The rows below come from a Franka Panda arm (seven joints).
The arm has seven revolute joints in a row. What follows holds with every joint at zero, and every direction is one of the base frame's. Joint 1 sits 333 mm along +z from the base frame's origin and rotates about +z. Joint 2 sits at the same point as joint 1 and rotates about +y. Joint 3 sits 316 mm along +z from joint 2 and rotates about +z. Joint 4 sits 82.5 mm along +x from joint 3 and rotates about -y. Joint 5 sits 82.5 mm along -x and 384 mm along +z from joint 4 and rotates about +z. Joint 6 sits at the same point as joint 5 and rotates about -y. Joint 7 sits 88 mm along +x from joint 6 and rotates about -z. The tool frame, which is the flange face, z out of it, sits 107 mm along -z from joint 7; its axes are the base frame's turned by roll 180, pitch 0 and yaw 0 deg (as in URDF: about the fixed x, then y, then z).
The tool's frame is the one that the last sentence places.
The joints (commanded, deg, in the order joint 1, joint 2, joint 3, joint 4, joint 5, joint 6, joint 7), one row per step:
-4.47 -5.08 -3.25 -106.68 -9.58 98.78 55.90
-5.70 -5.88 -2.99 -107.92 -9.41 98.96 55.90
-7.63 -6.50 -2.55 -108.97 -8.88 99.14 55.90
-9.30 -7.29 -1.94 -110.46 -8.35 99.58 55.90
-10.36 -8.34 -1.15 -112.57 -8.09 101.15 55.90
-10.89 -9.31 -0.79 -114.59 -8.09 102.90 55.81
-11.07 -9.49 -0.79 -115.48 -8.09 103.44 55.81
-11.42 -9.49 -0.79 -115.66 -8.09 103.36 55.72
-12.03 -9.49 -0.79 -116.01 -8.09 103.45 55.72
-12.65 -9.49 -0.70 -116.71 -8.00 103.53 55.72
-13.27 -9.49 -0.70 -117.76 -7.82 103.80 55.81
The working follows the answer.
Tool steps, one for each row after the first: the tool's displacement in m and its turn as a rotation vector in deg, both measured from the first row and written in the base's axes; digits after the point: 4 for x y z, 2 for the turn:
-0.0064 -0.0078 -0.0027 0.23 0.23 -0.97
-0.0129 -0.0195 -0.0056 0.77 0.40 -2.54
-0.0197 -0.0269 -0.0103 1.30 0.57 -3.66
-0.0251 -0.0271 -0.0161 1.44 0.04 -3.77
-0.0297 -0.0271 -0.0218 1.35 -0.62 -3.61
-0.0316 -0.0282 -0.0268 1.41 -0.46 -3.71
-0.0329 -0.0311 -0.0284 1.45 -0.19 -3.99
-0.0348 -0.0361 -0.0312 1.50 0.06 -4.59
-0.0375 -0.0400 -0.0369 1.69 0.64 -5.14
-0.0410 -0.0444 -0.0452 2.02 1.36 -5.88

Tool pose at each row, in the base's axes (x y z in m, rotation vector in deg; rounded; the steps above come from the unrounded poses):
0.5229 -0.0874 0.5486 146.22 -87.69 1.73
0.5164 -0.0952 0.5459 145.55 -88.93 1.14
0.5100 -0.1069 0.5430 144.66 -91.07 0.32
0.5032 -0.1142 0.5383 144.09 -92.62 -0.44
0.4978 -0.1145 0.5324 144.30 -93.02 0.11
0.4932 -0.1145 0.5268 144.61 -93.03 1.05
0.4913 -0.1155 0.5218 144.50 -93.12 0.78
0.4900 -0.1184 0.5202 144.22 -93.39 0.37
0.4880 -0.1235 0.5174 143.67 -94.07 -0.06
0.4854 -0.1274 0.5117 143.14 -94.62 -1.03
0.4819 -0.1318 0.5034 142.49 -95.39 -2.28

